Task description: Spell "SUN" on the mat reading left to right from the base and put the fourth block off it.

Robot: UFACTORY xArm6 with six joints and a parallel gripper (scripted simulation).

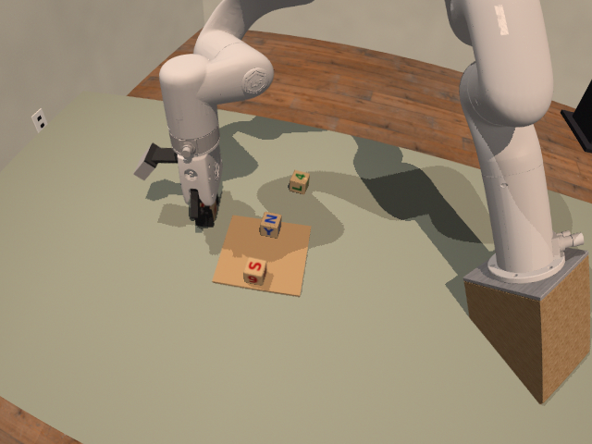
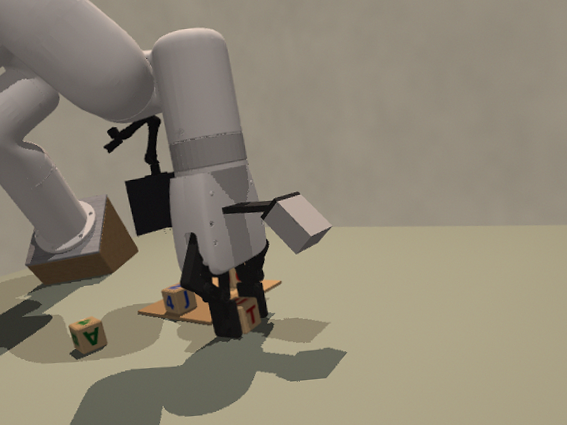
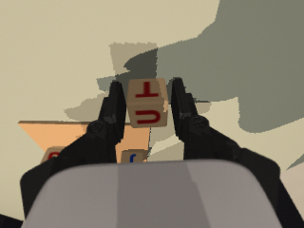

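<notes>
Now: hand 10 mm above the U block. Round my hand: tan mat: 110 mm behind, 70 mm to the left, 20 mm below; then N block: 120 mm behind, 20 mm to the left; then S block: 100 mm behind, 120 mm to the left.
</notes>
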